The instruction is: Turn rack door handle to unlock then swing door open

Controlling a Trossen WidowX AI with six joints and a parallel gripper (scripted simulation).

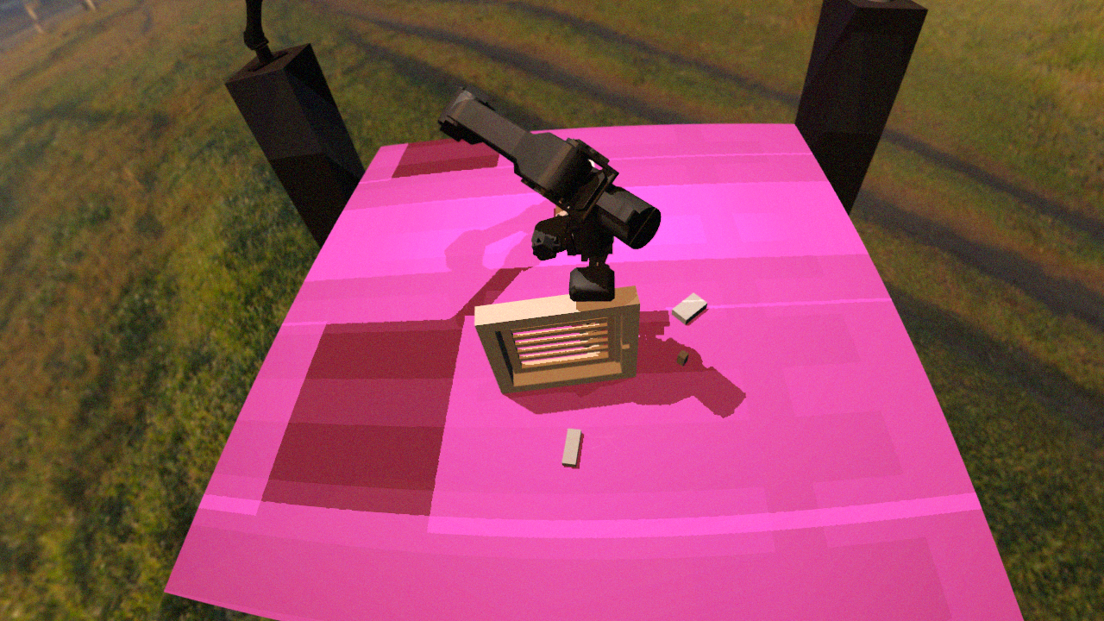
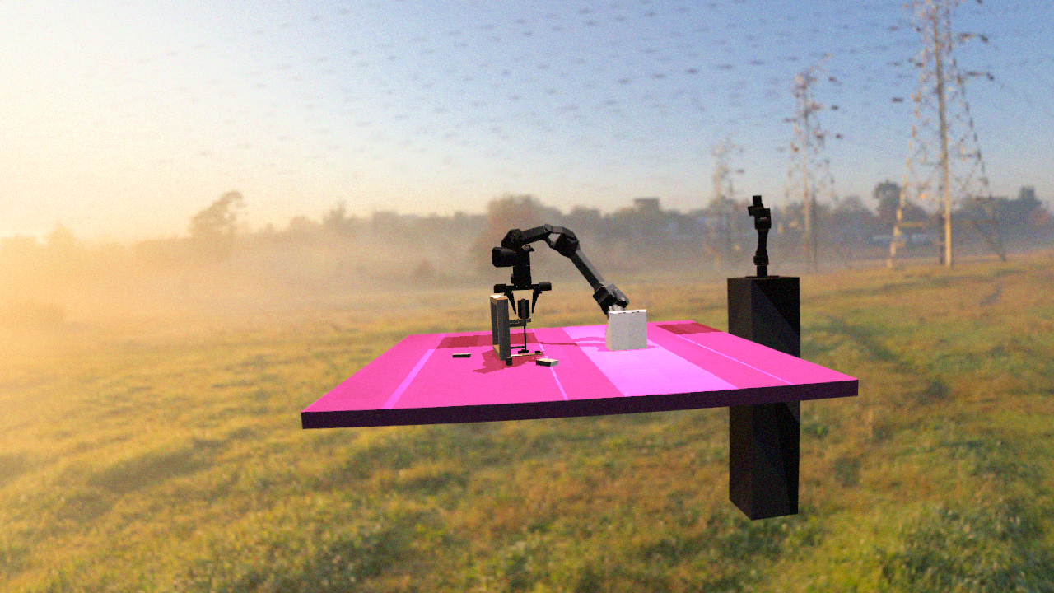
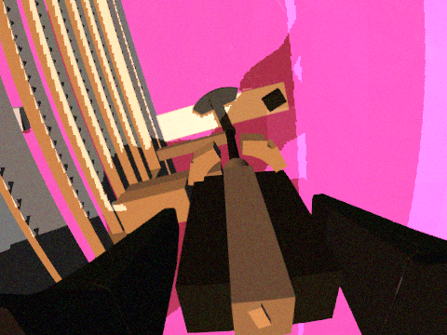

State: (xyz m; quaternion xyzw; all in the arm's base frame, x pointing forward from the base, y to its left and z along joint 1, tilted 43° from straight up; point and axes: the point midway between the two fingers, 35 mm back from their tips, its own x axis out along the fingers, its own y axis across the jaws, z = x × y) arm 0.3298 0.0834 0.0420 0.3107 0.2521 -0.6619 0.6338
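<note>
My gripper tip is 2 cm above the dark upright handle and 1 cm to the left of it.
</note>
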